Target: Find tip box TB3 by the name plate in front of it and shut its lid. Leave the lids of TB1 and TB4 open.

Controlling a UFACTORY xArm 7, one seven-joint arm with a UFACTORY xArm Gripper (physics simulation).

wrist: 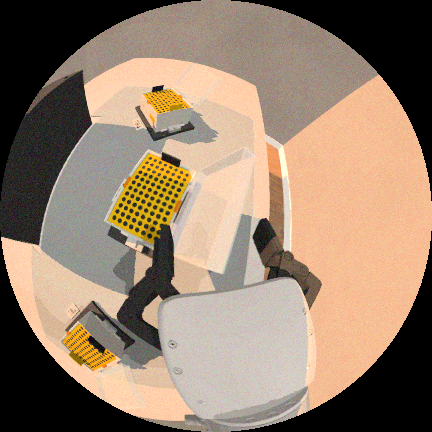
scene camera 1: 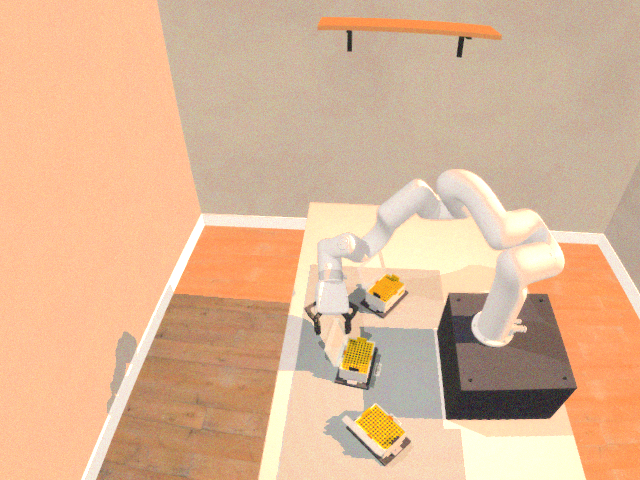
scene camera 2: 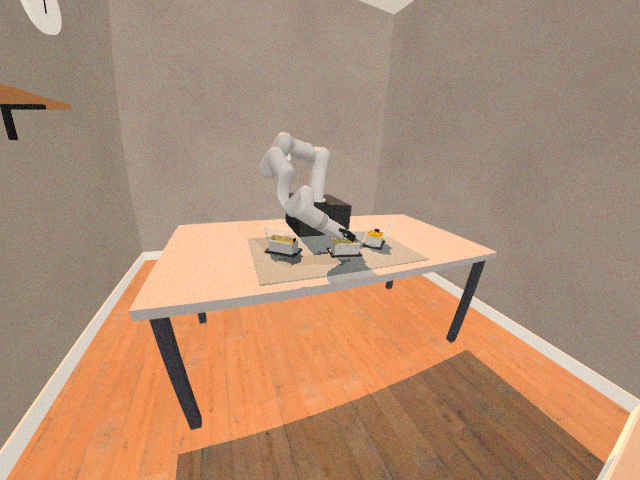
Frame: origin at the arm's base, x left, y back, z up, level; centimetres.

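Seen in the pictures: gripper, fingertip midpoint: (wrist: 215, 230) (scene camera 1: 333, 334) (scene camera 2: 347, 238); arm's base, link origin: (scene camera 1: 492, 328) (scene camera 2: 315, 200).
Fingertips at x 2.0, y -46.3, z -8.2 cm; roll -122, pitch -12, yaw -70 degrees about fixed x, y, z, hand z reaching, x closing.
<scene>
Pixels of each thing's middle, then the offset from my fingertips to it. Level surfaces: height alone.
- TB3, body centre: (wrist: 150, 191) (scene camera 1: 357, 354) (scene camera 2: 345, 240) dx +3.1, dy +8.1, dz -4.4 cm
- TB4, body centre: (wrist: 165, 96) (scene camera 1: 380, 426) (scene camera 2: 375, 233) dx +25.6, dy +17.0, dz -4.4 cm
- TB1, body centre: (scene camera 1: 386, 286) (scene camera 2: 283, 238) dx -26.3, dy +14.7, dz -4.4 cm
- thin mat, surface height: dz -10.9 cm
- table, surface height: dz -11.2 cm
TB3 (scene camera 1: 357, 357) (scene camera 2: 345, 248) (wrist: 150, 196) is the middle tip box, white with a yellow rack. Its clear lid (scene camera 1: 334, 345) (wrist: 220, 212) stands open on the side away from the robot base. Its name plate (scene camera 1: 378, 369) is edge-on and unreadable. My gripper (scene camera 1: 332, 330) (scene camera 2: 347, 235) (wrist: 215, 230) is open and empty, at TB3's lid side, with one finger overlapping the rack's near corner in the wrist view; contact cannot be told. TB4 (scene camera 1: 379, 427) (scene camera 2: 374, 237) (wrist: 167, 112) and TB1 (scene camera 1: 386, 292) (scene camera 2: 282, 244) (wrist: 90, 346) have open lids.
The boxes stand on a thin mat (scene camera 1: 320, 444) (scene camera 2: 268, 273) on the table (scene camera 2: 170, 273). The black robot pedestal (scene camera 1: 509, 403) (wrist: 40, 175) stands beside the mat. A wall shelf (scene camera 1: 408, 25) hangs far behind.
</scene>
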